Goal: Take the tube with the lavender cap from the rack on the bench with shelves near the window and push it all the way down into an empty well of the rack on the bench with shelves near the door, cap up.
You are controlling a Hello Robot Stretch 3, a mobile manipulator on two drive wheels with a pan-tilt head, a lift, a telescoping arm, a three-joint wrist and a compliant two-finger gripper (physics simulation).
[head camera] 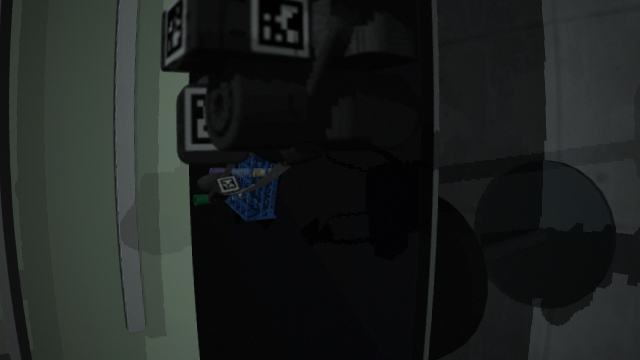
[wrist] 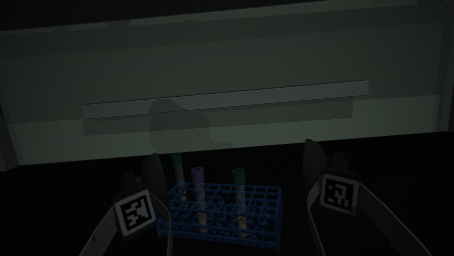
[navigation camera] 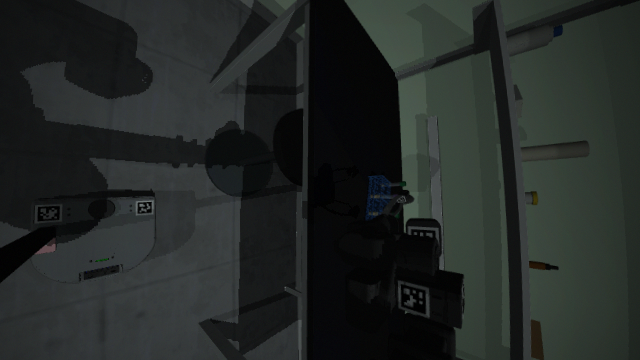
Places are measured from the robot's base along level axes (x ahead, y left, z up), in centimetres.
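Pixels of known places: gripper, fingertip midpoint: (wrist: 232, 165); robot's base, link origin: (navigation camera: 102, 208).
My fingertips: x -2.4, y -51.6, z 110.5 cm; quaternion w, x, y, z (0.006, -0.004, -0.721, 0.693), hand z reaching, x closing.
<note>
Ahead of a thing's pixels: the offset from my fingertips to its top centre. "spot": to the spot under its first point. Level surfaces: height alone.
The lavender-capped tube @[spot: dz -7.8, dx +4.6, dy -16.4 cm] (head camera: 217, 171) (wrist: 198, 176) stands cap up in a blue wire rack @[dz -13.3, dx +2.1, dy -19.6 cm] (head camera: 274, 202) (navigation camera: 376, 189) (wrist: 279, 217) on a black bench @[dz -19.0 cm] (head camera: 300, 300) (navigation camera: 345, 100). One green-capped tube @[spot: dz -7.8, dx -1.0, dy -14.3 cm] (wrist: 238, 177) stands right of it in the wrist view, another green-capped tube (head camera: 200, 200) (navigation camera: 401, 184) (wrist: 177, 160) left of it and farther back. My gripper (wrist: 232, 165) is open, its fingers on either side of the lavender and right green caps in that view, with nothing held. In the head view one finger overlaps the rack; the wrist hides the other. The second rack does not show.
A grey strip (head camera: 129, 150) (navigation camera: 434, 165) (wrist: 225, 99) runs along the wall behind the bench. A shelf board @[dz +24.8 cm] (navigation camera: 510, 150) above carries bottles and an orange marker @[spot: dz +31.7, dx -19.6, dy -43.3 cm] (navigation camera: 541, 265). A round stool @[spot: dz -107.5, dx +32.0, dy -11.9 cm] (head camera: 545, 250) (navigation camera: 239, 170) stands by the bench's front edge. My base (navigation camera: 100, 270) is on the floor.
</note>
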